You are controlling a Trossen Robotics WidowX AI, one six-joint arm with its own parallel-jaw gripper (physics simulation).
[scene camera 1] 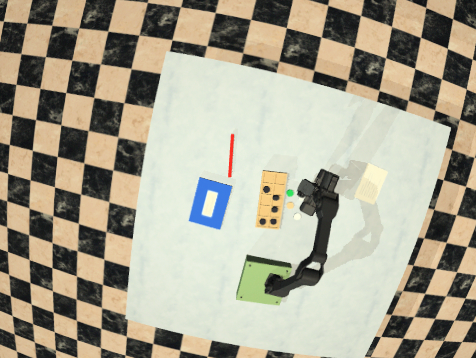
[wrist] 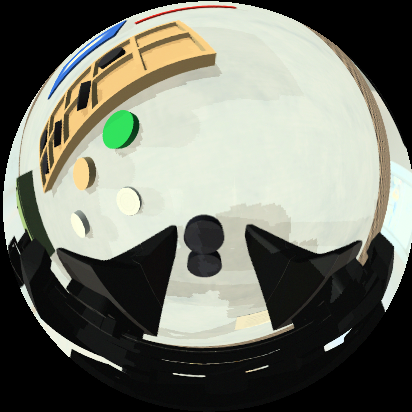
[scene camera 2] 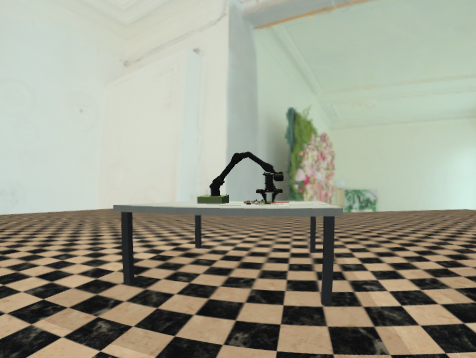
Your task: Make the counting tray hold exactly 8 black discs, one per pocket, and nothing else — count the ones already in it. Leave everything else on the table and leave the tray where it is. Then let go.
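Observation:
The wooden two-column counting tray (scene camera 1: 268, 177) (wrist: 190, 64) has black discs in several pockets; both pockets at its far end are empty. My gripper (scene camera 1: 303, 198) (scene camera 2: 269, 201) (wrist: 211, 230) is open, pointing down close above the table, right of the tray in scene camera 1. In the wrist view a black disc (wrist: 203, 233) lies against a second black disc (wrist: 204, 265), between the open fingers and apart from both. A green disc (scene camera 1: 290, 193) (wrist: 120, 129), a tan disc (scene camera 1: 290, 205) (wrist: 83, 173) and two white discs (wrist: 129, 201) (wrist: 79, 224) lie between tray and gripper.
A blue frame-like plate (scene camera 1: 195, 209) with a pale centre lies left of the tray, with a red stick (scene camera 1: 231, 156) beyond it. A cream card (scene camera 1: 371, 183) lies right of the gripper. The arm stands on a green base block (scene camera 1: 251, 283) (scene camera 2: 207, 199).

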